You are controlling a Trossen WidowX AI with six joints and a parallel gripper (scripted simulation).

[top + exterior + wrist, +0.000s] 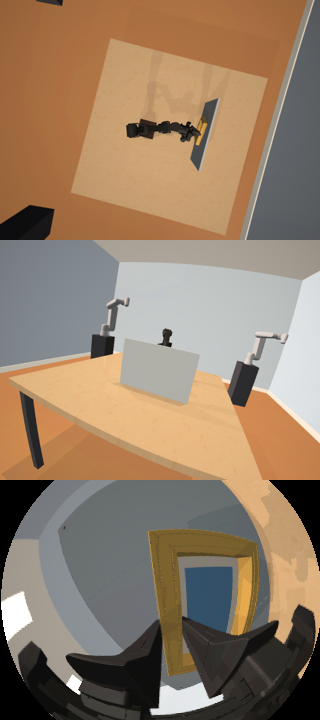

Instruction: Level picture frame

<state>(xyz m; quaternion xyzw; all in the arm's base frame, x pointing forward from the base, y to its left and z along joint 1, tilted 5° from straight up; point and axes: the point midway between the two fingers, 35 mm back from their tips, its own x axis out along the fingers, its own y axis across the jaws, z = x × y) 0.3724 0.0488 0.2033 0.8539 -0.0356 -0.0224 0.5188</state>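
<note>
The picture frame lies 10 mm ahead of my gripper tip, 20 mm to the left of it and 50 mm below it. Round my gripper tip: grey wall panel: 20 mm ahead, 10 mm to the left, 60 mm below.
</note>
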